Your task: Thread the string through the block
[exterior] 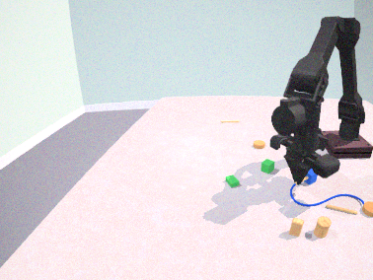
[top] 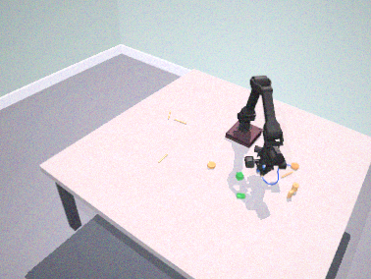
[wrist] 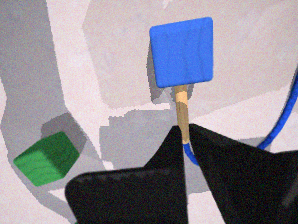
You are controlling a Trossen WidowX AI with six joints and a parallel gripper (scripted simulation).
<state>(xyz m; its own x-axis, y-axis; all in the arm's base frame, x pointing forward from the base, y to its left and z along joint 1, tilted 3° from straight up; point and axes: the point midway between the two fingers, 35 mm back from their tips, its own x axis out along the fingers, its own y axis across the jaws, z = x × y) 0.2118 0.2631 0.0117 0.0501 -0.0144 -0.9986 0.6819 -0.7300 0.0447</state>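
Now: gripper tip 4 cm past the blue block and 3 cm to the left of it. Round my gripper tip: tan cylinder (15 cm to the left, 5 cm behind); then tan block (16 cm to the left, 1 cm ahead, 1 cm above); then loose stick (12 cm behind, 8 cm to the left, 1 cm below).
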